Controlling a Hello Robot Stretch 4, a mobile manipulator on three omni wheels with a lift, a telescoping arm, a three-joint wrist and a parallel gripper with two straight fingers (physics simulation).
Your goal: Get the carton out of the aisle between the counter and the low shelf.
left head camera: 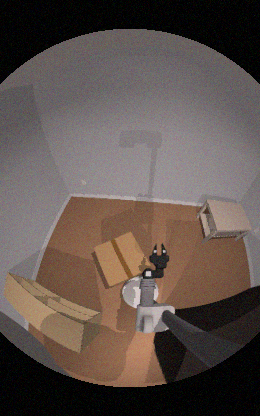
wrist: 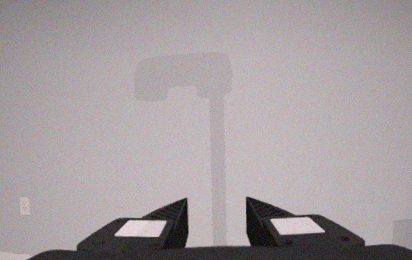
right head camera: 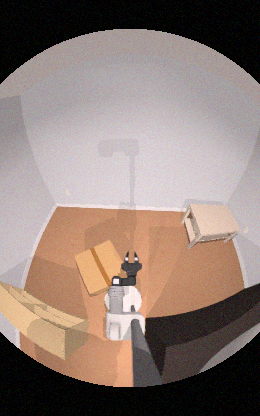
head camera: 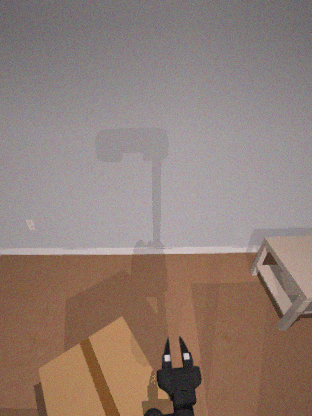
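Seen in the pictures: gripper, fingertip midpoint: (left head camera: 158, 243) (wrist: 217, 215) (right head camera: 130, 250) (head camera: 173, 337); robot's base at its link origin: (left head camera: 139, 291) (right head camera: 123, 298).
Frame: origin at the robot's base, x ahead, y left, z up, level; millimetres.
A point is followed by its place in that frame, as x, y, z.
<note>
The brown carton (head camera: 120, 360) @[456, 147, 380] (left head camera: 131, 252) @[424, 119, 380] (right head camera: 90, 265) @[353, 327, 380], with a darker tape strip, sits on the floor turned at an angle. It lies beyond the facing ends of the black counter (left head camera: 225, 310) @[-308, -791, 583] (right head camera: 200, 320) @[-300, -670, 542] and the low tan shelf (left head camera: 60, 325) @[-458, 663, 584] (right head camera: 50, 335) @[-475, 593, 583], towards the far wall. My round white base is close behind it; whether they touch is hidden. My gripper (head camera: 174, 338) @[397, -90, 748] (left head camera: 159, 246) @[397, -90, 748] (right head camera: 132, 253) @[397, -90, 748] (wrist: 217, 215) @[397, -90, 748] is open and empty, above and beside the carton's right side, pointing at the wall. The carton does not show in the wrist view.
A small pale table (head camera: 295, 260) @[940, -1108, 423] (left head camera: 227, 215) @[884, -1328, 423] (right head camera: 212, 220) @[849, -1306, 423] stands at the far right by the wall. The far wall (head camera: 150, 100) @[1525, -85, 1410] (wrist: 310, 125) @[1488, -616, 831] is ahead. The counter is close on my right, and the shelf is on my left.
</note>
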